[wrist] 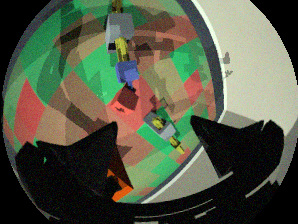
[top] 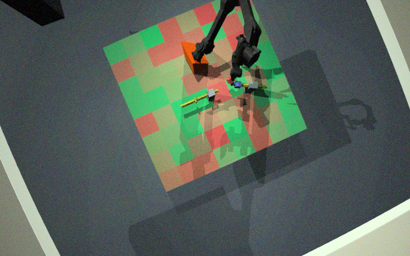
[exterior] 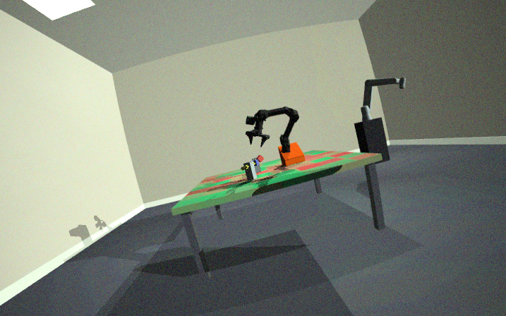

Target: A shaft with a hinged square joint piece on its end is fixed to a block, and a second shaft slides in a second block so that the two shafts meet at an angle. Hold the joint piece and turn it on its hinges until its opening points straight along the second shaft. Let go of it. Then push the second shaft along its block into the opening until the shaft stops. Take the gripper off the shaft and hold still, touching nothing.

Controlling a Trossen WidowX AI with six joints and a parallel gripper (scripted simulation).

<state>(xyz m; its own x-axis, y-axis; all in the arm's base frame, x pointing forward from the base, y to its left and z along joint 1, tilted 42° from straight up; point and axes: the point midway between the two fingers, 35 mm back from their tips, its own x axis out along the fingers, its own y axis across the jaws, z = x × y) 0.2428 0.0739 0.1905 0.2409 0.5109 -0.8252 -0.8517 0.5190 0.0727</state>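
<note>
The red square joint piece lies 110 mm below my gripper tip and 10 mm to the left of it.
</note>
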